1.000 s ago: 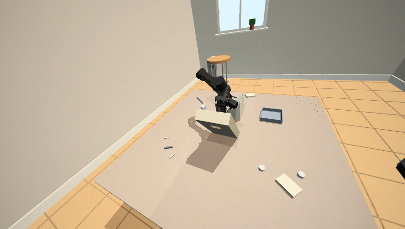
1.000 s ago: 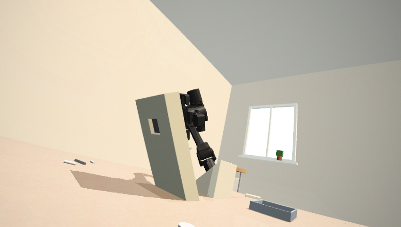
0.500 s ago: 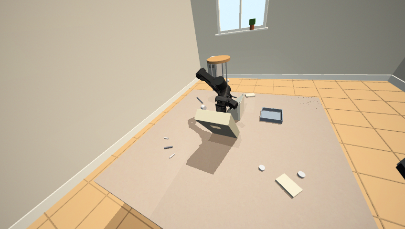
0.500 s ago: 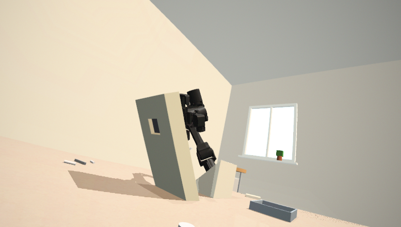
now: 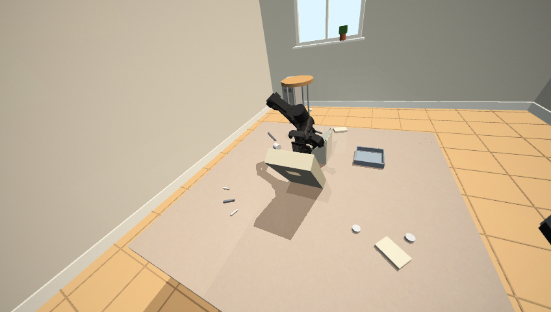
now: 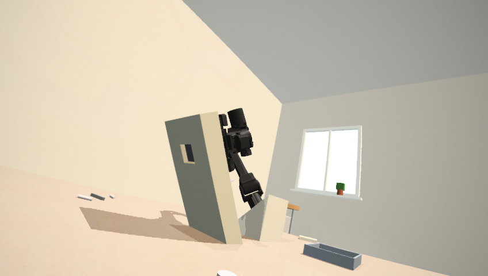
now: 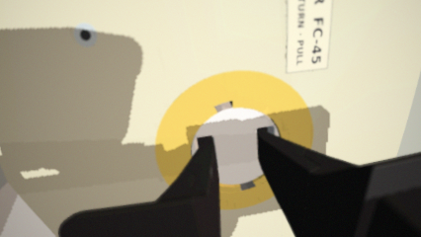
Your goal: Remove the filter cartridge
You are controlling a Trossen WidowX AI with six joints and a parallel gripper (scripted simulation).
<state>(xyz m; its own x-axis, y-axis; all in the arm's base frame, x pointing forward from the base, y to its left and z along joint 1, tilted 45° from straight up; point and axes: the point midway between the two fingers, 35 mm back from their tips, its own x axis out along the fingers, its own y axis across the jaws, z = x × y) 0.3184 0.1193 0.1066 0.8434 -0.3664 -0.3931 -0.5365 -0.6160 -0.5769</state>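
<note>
Right now the filter cartridge is 10 mm ahead of my gripper tip and 10 mm below it. Also, from my gripper tip: cream service panel: 40 mm behind, 80 mm below; grey-blue tray: 430 mm behind, 270 mm to the left, 230 mm below.
</note>
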